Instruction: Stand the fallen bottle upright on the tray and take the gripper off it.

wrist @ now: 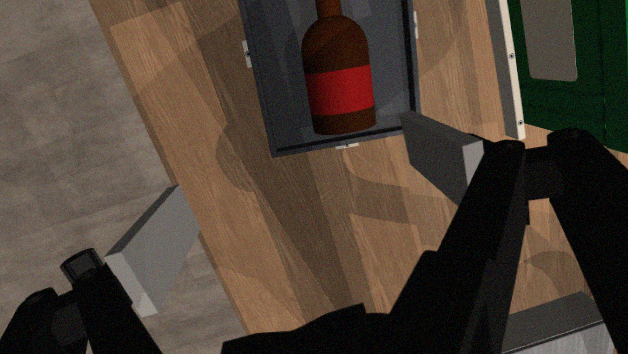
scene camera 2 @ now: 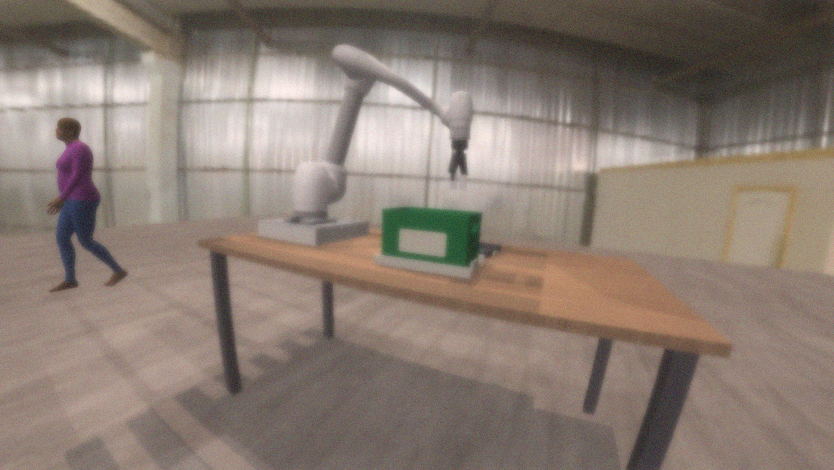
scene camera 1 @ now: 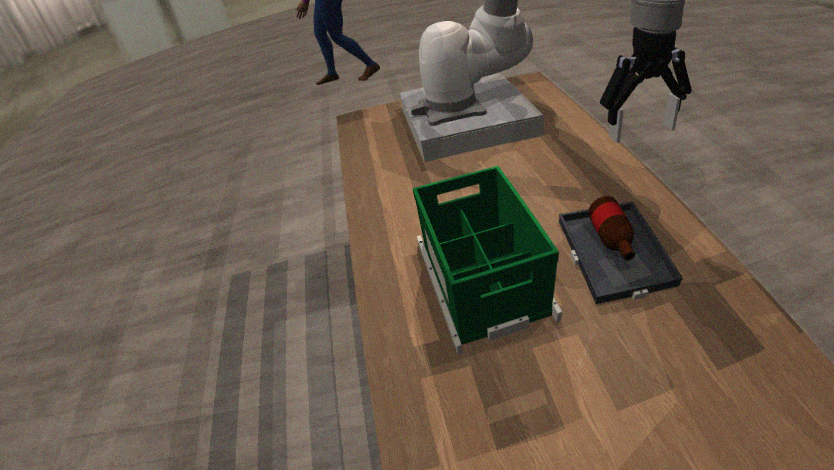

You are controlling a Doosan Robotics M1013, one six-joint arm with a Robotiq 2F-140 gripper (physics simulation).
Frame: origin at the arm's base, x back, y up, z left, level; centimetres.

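Seen in the pictures: gripper, fingertip midpoint: (wrist: pixel 295 173) (scene camera 2: pixel 457 189) (scene camera 1: pixel 642 132); arm's base, origin of the base link: (scene camera 2: pixel 310 222) (scene camera 1: pixel 451 108).
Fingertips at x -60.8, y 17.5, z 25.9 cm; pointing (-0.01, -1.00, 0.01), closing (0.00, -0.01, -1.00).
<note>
Offsets run from my fingertips to a thing's top centre. "spot": to the spot under its first point. Level surfaces: height alone.
A brown bottle with a red label {dx -4.9, dy -16.7, dz -6.3 cm} (scene camera 1: pixel 610 223) (wrist: pixel 338 75) lies on its side on the dark grey tray {dx -7.1, dy -22.1, dz -6.8 cm} (scene camera 1: pixel 589 280) (wrist: pixel 265 100). In scene camera 1 its neck points toward the front of the tray and its base is near the tray's back wall. In the wrist view the neck runs out of the top edge. My gripper (scene camera 1: pixel 646 119) (scene camera 2: pixel 458 182) (wrist: pixel 295 173) is wide open, with nothing between its fingers. It hangs high above the table, apart from the bottle. In scene camera 2 the bottle does not show, and a bit of the tray {spot: dx -19.4, dy -22.4, dz -9.6 cm} (scene camera 2: pixel 493 249) shows behind the crate.
A green crate with dividers {dx -4.4, dy -7.1, dz -37.0 cm} (scene camera 1: pixel 501 309) (scene camera 2: pixel 431 214) (wrist: pixel 560 107) stands beside the tray between light grey rails. The arm's grey base block (scene camera 1: pixel 484 140) (scene camera 2: pixel 344 232) sits at the far end of the wooden table {dy -24.6 cm} (scene camera 1: pixel 618 432) (scene camera 2: pixel 618 291). A person (scene camera 1: pixel 332 29) (scene camera 2: pixel 77 175) is on the floor beyond the table.
</note>
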